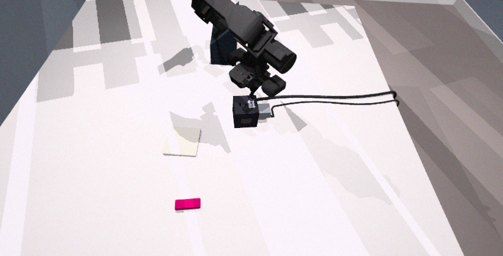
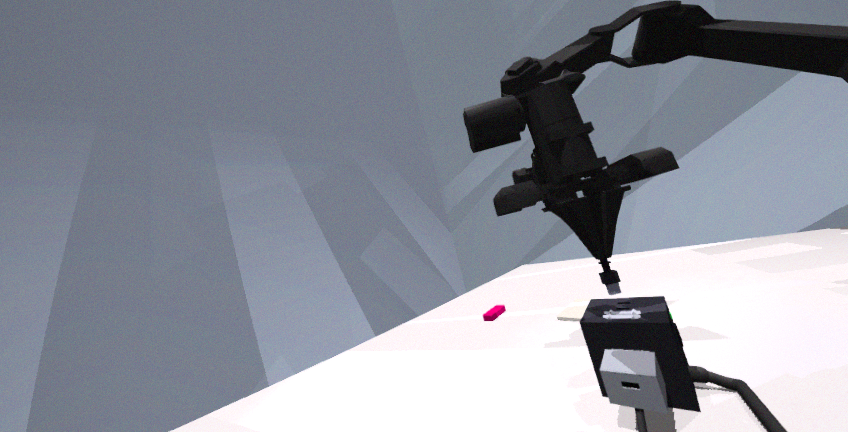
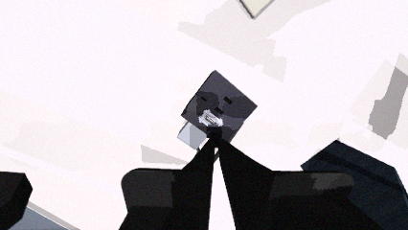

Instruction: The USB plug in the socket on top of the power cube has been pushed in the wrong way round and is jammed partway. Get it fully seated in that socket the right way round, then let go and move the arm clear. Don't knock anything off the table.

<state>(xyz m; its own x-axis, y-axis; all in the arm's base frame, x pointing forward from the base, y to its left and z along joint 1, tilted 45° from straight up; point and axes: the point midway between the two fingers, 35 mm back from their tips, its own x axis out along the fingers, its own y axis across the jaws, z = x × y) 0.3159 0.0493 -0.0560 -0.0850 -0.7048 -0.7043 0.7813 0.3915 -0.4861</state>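
My gripper tip is 2 cm above the usb plug. Round my gripper tip: socket: 7 cm below; then pink block: 29 cm ahead, 19 cm to the right, 13 cm below; then flat pad: 22 cm to the right, 13 cm below, 9 cm ahead.
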